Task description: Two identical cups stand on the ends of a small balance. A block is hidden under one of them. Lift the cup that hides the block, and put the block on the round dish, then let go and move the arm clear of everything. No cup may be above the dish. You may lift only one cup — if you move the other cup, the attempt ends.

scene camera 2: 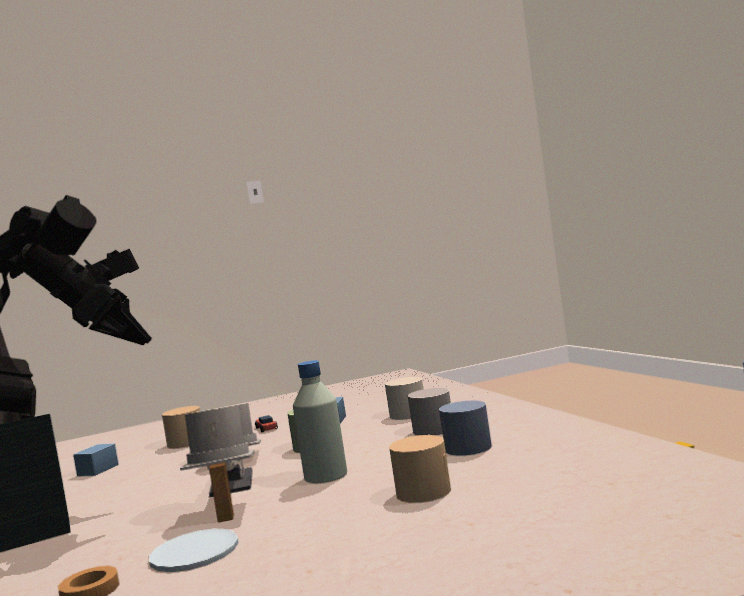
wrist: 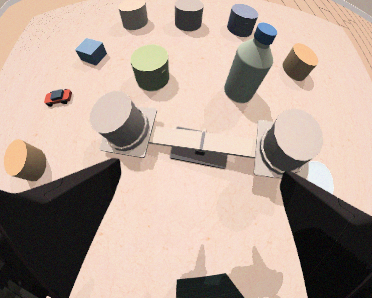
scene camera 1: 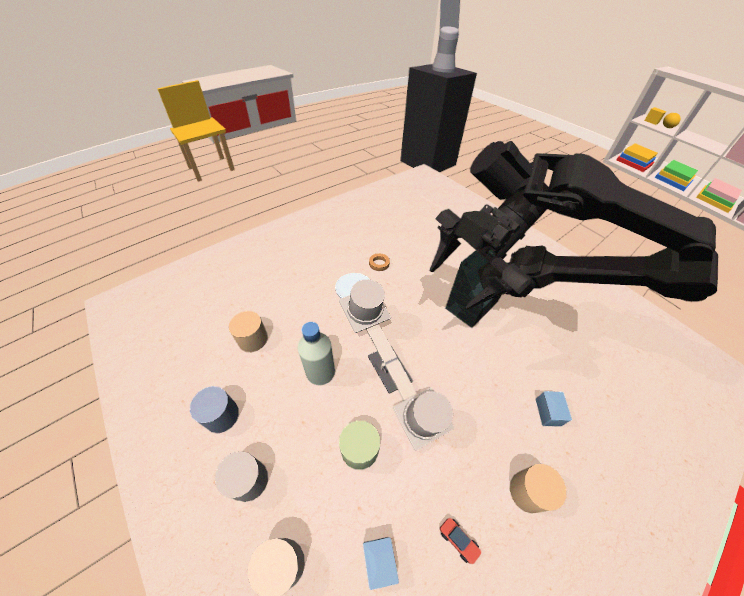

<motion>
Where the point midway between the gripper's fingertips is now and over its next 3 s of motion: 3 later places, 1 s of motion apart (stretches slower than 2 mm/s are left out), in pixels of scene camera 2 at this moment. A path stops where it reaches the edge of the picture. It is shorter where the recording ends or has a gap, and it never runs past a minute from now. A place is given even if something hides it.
My gripper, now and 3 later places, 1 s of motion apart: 147,342; 200,358; 225,394; 231,421
</motion>
